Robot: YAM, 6 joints.
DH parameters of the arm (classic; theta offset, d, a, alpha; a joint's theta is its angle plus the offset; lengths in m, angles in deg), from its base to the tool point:
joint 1: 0 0.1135 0.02 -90
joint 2: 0 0 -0.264 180
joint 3: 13.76 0 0.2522 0
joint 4: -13.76 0 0.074 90
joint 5: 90 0 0 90
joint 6: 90 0.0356 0 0
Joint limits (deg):
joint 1: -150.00..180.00
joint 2: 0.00..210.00
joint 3: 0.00..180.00
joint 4: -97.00..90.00
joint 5: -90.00..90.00
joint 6: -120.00..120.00
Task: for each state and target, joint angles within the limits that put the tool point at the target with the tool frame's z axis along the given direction. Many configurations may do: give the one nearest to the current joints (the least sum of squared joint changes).
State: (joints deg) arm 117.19 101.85 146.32 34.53 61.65 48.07
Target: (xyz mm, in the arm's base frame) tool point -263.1 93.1 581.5 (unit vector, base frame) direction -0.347 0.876 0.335
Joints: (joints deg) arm 166.13 84.75 108.78 7.46 50.11 48.07
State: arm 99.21 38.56 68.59 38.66 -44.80 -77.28
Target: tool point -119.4 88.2 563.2 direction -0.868 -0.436 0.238
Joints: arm 130.47 60.24 85.57 20.43 -70.60 -77.28
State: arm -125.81 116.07 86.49 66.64 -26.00 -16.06
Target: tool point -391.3 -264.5 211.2 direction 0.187 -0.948 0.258
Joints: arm -149.89 133.22 82.71 89.93 -66.04 -16.06
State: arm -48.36 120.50 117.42 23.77 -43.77 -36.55
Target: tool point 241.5 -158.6 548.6 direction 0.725 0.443 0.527
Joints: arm -38.95 86.88 93.46 55.00 -53.17 -36.55
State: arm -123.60 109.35 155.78 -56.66 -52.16 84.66
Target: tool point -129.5 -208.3 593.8 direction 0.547 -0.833 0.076
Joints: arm -129.83 86.01 123.05 -22.32 -72.58 84.66
